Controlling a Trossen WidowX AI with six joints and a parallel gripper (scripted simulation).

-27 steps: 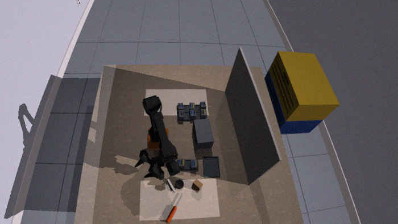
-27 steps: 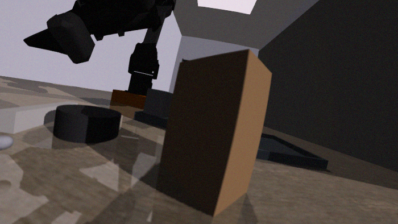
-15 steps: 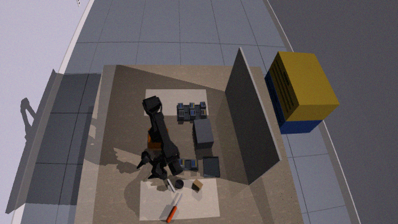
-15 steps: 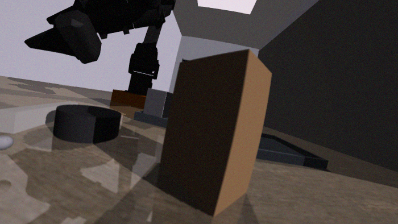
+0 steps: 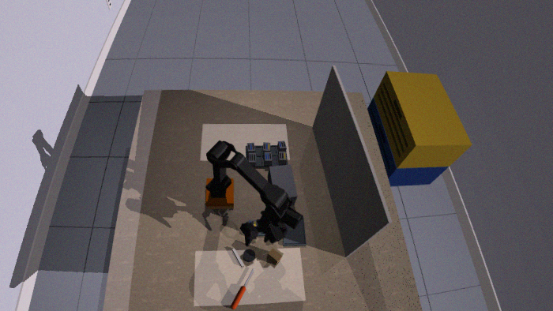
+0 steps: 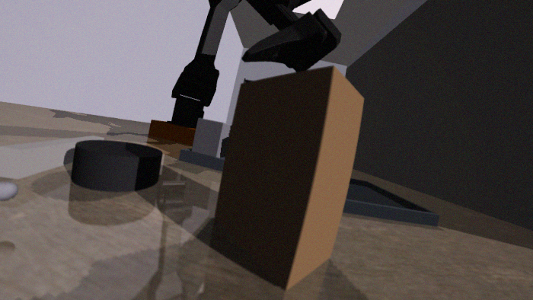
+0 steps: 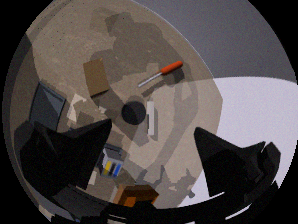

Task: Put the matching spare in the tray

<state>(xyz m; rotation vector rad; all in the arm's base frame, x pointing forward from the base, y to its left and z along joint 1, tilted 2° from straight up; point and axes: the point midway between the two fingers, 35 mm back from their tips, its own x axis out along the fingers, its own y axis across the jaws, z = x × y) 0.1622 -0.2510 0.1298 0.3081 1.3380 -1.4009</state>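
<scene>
Right now my gripper tip is 43 cm to the right of the grey spare, 8 cm above it and 1 cm short of it. Round my gripper tip: tan box (9 cm below, 8 cm ahead, 3 cm to the right); then black puck (12 cm below, 2 cm to the right, 2 cm behind); then grey bar (12 cm below, 7 cm behind, 2 cm to the right).
</scene>
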